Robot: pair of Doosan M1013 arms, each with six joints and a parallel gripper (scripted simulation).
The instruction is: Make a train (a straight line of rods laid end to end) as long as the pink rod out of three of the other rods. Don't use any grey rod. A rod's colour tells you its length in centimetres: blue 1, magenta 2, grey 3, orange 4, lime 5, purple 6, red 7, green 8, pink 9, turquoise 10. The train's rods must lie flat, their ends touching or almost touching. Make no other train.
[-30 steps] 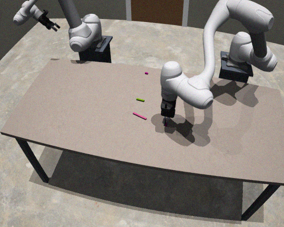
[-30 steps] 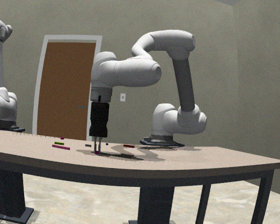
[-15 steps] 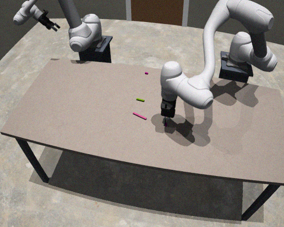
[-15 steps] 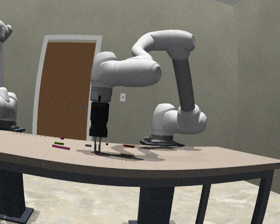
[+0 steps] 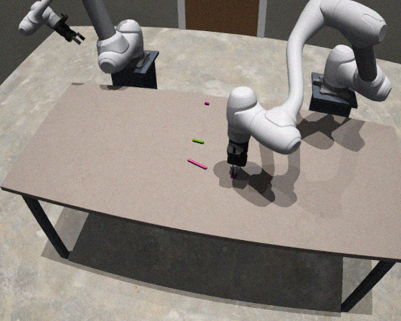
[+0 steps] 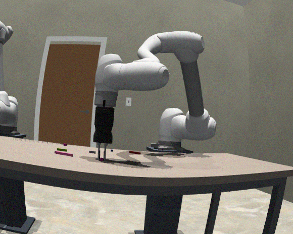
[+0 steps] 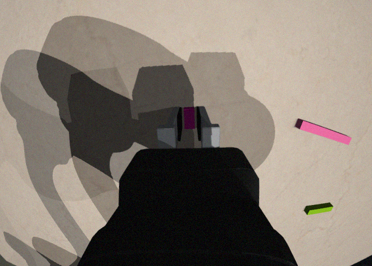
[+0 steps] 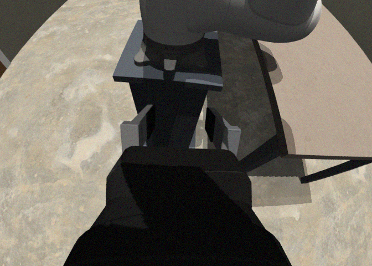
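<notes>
Now: left hand 19 cm to the left of the lime rod, 16 cm past it and 2 cm above it. Also, from my left hand: blue rod 38 cm behind, 6 cm to the left, 2 cm below; grey rod 22 cm behind, 4 cm to the right, 2 cm below; pink rod 16 cm to the right, 3 cm behind, 2 cm below.
</notes>
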